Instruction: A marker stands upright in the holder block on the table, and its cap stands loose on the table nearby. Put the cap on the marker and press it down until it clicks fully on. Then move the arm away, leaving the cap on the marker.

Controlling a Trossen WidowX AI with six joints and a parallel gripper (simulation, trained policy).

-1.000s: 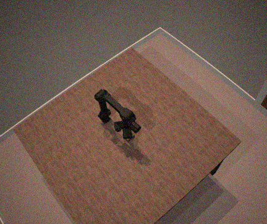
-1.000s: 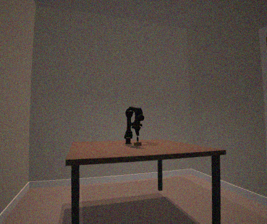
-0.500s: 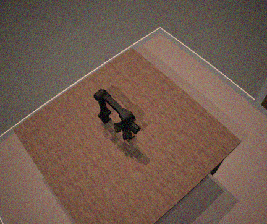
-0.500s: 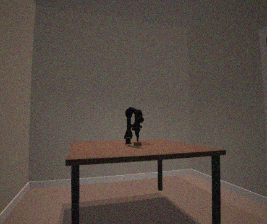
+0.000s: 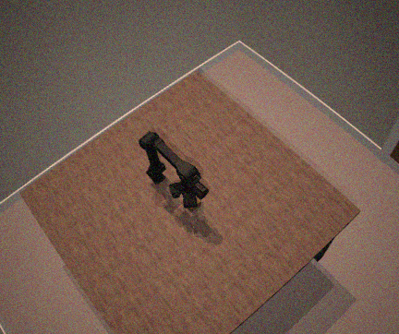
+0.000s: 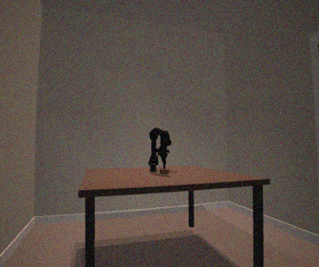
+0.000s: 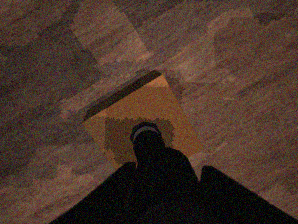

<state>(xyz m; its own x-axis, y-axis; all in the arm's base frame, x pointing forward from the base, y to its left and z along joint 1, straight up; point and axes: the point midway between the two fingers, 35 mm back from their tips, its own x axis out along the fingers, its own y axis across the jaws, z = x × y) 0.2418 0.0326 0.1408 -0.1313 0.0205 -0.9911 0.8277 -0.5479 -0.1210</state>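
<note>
The holder block is 10 mm ahead of my gripper tip, 10 mm to the left of it and 90 mm below it. Also, from my gripper tip: dark marker cap: 10 mm ahead, 10 mm to the left, 10 mm above.
</note>
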